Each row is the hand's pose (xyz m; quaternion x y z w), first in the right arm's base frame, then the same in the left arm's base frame.
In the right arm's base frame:
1: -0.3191 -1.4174 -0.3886 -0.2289 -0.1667 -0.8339 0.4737
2: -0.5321 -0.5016 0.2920 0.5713 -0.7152 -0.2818 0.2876
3: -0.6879 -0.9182 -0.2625 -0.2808 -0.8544 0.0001 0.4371
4: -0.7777 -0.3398 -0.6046 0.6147 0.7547 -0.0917 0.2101
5: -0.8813 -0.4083 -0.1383 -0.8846 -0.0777 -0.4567 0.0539
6: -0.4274 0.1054 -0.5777 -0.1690 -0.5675 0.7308 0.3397
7: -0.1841 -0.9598 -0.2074 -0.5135 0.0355 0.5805 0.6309
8: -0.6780 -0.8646 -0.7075 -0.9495 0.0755 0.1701 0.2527
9: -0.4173 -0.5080 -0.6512 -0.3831 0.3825 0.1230 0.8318
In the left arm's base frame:
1: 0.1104 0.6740 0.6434 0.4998 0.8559 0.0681 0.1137
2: -0.0435 0.2172 -0.4125 -0.1329 -0.4729 0.6261 0.6055
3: -0.2297 0.2925 0.2694 0.5073 0.2281 -0.8119 0.1772
4: -0.2945 -0.3823 0.2716 -0.0299 0.0939 -0.7411 0.6641
5: -0.3941 -0.0927 -0.1013 0.2726 0.4494 0.0651 0.8482
6: 0.0790 -0.7403 0.0392 0.3970 -0.5524 -0.7289 0.0774
7: 0.2720 0.3749 0.2628 0.7554 -0.5624 -0.0956 0.3224
8: -0.2241 0.0229 0.6276 0.4936 -0.1917 0.0543 0.8465
9: 0.0558 -0.2471 0.4106 0.8997 -0.2044 0.3581 0.1428

